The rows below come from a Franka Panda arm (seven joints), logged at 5 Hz.
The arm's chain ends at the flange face. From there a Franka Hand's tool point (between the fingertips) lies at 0.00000 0.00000 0.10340 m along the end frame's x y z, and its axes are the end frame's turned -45 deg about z.
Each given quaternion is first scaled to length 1.
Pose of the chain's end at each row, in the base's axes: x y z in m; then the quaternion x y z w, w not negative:
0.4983 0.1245 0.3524 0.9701 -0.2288 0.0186 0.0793
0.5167 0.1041 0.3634 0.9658 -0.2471 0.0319 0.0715
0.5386 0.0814 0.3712 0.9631 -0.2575 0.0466 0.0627
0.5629 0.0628 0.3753 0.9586 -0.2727 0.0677 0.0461
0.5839 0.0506 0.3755 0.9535 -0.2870 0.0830 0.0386
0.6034 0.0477 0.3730 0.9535 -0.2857 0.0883 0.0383
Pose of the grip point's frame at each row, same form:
0.4983 0.1077 0.2504 0.9838 0.1599 -0.0132 0.0804
0.5194 0.0882 0.2613 0.9869 0.1413 0.0021 0.0783
0.5445 0.0664 0.2691 0.9883 0.1307 0.0191 0.0758
0.5737 0.0498 0.2733 0.9900 0.1149 0.0449 0.0685
0.5980 0.0381 0.2738 0.9908 0.0997 0.0619 0.0674
0.6185 0.0349 0.2715 0.9902 0.1009 0.0669 0.0692

